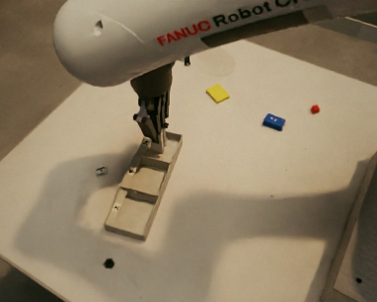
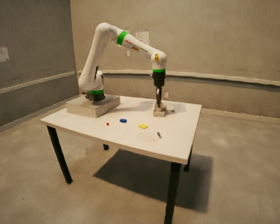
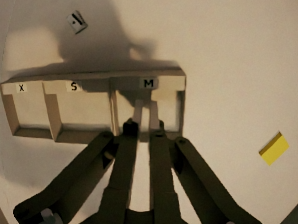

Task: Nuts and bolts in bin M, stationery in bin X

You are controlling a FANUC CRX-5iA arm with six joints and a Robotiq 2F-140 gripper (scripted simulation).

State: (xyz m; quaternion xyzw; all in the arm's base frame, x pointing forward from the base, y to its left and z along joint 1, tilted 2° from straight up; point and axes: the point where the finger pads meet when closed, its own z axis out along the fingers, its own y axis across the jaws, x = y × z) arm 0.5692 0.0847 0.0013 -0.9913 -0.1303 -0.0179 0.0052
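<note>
Right now the pale bin is 3 cm behind my hand, 8 cm to the left of it and 4 cm below it. From my hand the other things lie so: yellow pad: 23 cm to the right, 6 cm below; grey item: 7 cm ahead, 12 cm to the left, 5 cm below; black nut: 8 cm behind, 25 cm to the left, 6 cm below.
</note>
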